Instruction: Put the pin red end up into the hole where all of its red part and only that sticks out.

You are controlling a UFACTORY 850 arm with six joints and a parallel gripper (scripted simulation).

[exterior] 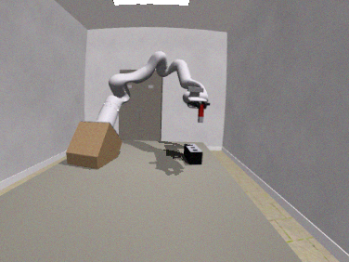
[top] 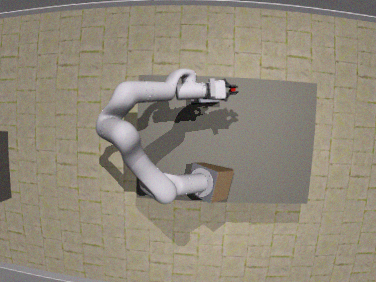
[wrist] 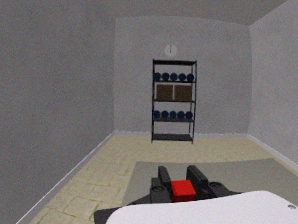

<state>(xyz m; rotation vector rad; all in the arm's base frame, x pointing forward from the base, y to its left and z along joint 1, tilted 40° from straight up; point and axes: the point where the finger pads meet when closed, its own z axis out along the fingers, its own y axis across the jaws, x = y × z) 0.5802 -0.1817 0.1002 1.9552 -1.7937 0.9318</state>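
The pin lies 2 cm below my hand. From my hand the other things lie so: block 29 cm below, 14 cm to the left, 3 cm behind.
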